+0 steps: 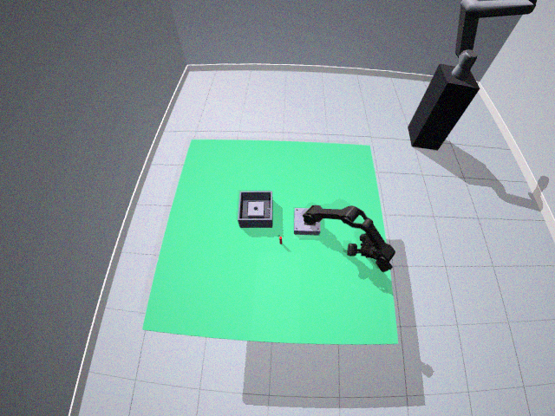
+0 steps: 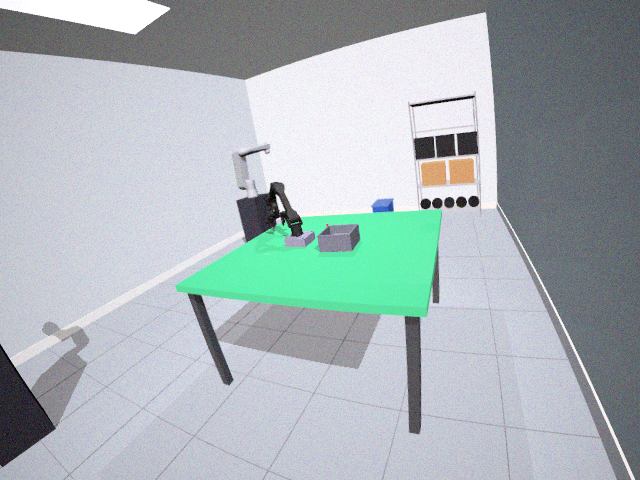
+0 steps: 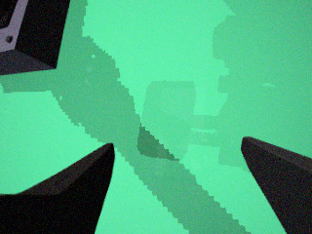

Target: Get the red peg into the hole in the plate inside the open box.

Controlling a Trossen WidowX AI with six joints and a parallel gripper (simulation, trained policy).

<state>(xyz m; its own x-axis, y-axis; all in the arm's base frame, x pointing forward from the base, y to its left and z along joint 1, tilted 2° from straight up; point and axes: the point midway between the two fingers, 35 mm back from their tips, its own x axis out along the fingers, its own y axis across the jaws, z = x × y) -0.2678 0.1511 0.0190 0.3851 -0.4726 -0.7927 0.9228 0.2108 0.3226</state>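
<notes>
Now: gripper tip 400 mm short of the red peg and 20 mm above it. Round my gripper tip: box 570 mm ahead, 170 mm to the right, 30 mm below; grey plate 570 mm ahead, 170 mm to the right, 10 mm below.
</notes>
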